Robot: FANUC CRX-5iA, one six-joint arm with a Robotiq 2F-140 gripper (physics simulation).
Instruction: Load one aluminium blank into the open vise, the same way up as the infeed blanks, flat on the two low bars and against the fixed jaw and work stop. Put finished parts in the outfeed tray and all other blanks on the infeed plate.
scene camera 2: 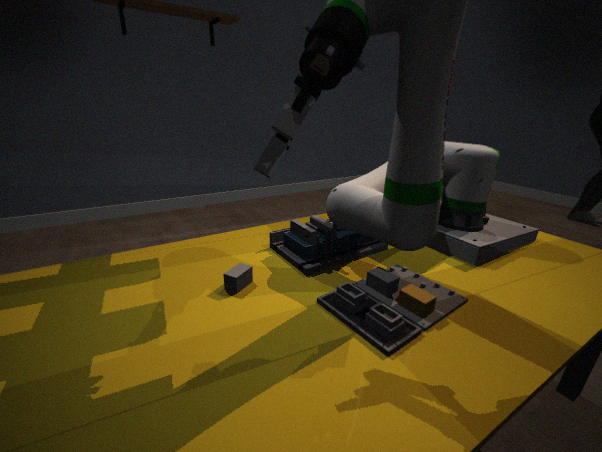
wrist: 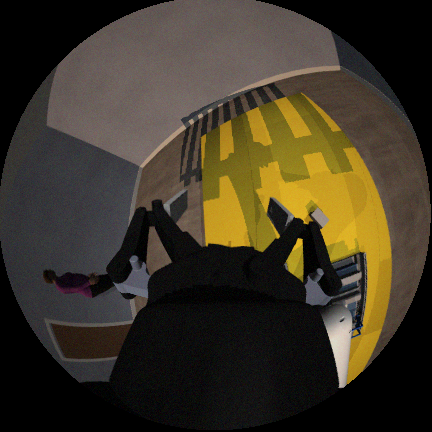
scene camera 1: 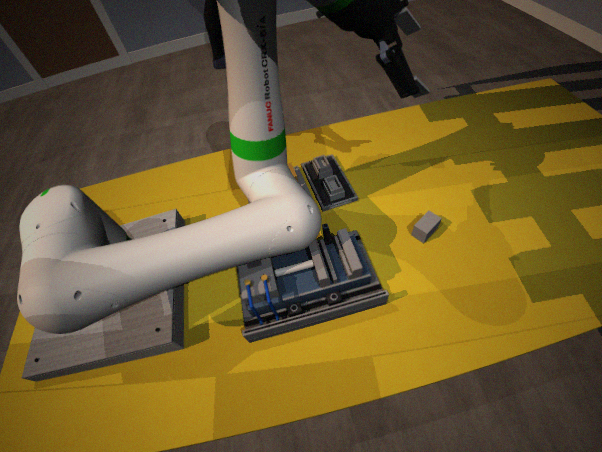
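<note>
My gripper (scene camera 1: 414,56) (scene camera 2: 278,140) (wrist: 227,201) is open and empty, high above the table's far side in scene camera 1. A grey blank (scene camera 1: 426,226) (scene camera 2: 238,278) (wrist: 319,218) lies loose on the yellow table, apart from the vise (scene camera 1: 300,288) (scene camera 2: 302,247) (wrist: 352,280). The vise's jaws stand apart, with no blank visible between them; the arm partly covers it. The dark outfeed tray (scene camera 1: 347,200) (scene camera 2: 394,346) holds two pocketed parts (scene camera 1: 334,186) (scene camera 2: 386,315). On the infeed plate (scene camera 2: 452,302) stand a grey block (scene camera 2: 382,281) and an orange block (scene camera 2: 417,299). The arm mostly hides this plate in scene camera 1.
The arm's elbow (scene camera 1: 292,222) hangs over the vise's left part in scene camera 1. The robot base plate (scene camera 1: 137,337) (scene camera 2: 500,240) stands beside the vise. Tray and infeed plate adjoin each other. A person (wrist: 75,283) stands beyond the table in the wrist view.
</note>
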